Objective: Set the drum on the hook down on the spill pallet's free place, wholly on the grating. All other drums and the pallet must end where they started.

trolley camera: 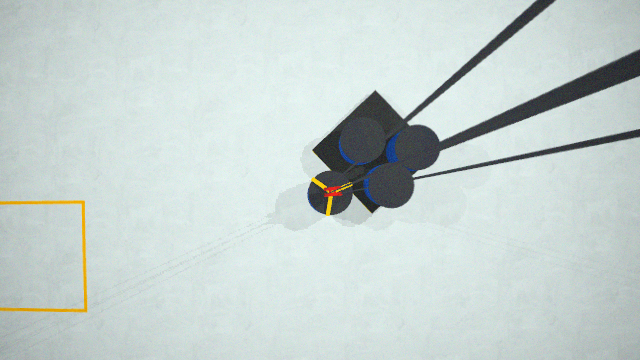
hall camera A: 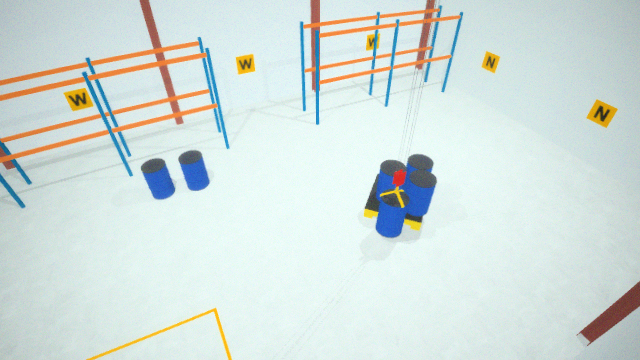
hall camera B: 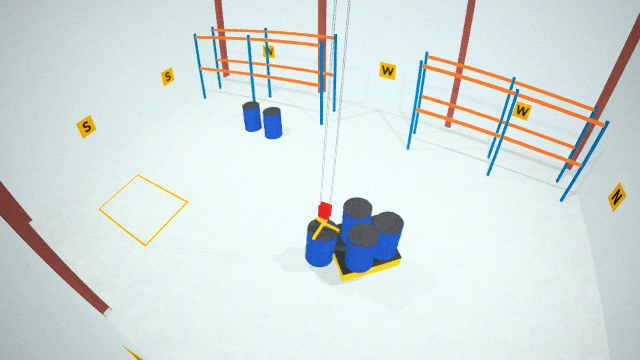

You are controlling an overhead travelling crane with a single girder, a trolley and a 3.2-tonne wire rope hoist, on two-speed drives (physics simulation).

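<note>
The drum on the hook is blue with a dark lid and hangs upright. My gripper, a yellow three-armed grab under the red hook block, is shut on it. The spill pallet has dark grating and a yellow rim. The hooked drum hangs at the pallet's near side in hall camera A, and its lid overlaps the pallet's lower left edge in the trolley view. Three other blue drums stand on the pallet. Bare grating shows at the upper corner in the trolley view. Bottom clearance is unclear.
Two more blue drums stand near an orange and blue rack. A second rack stands by the west wall. A yellow outlined square is marked on the floor.
</note>
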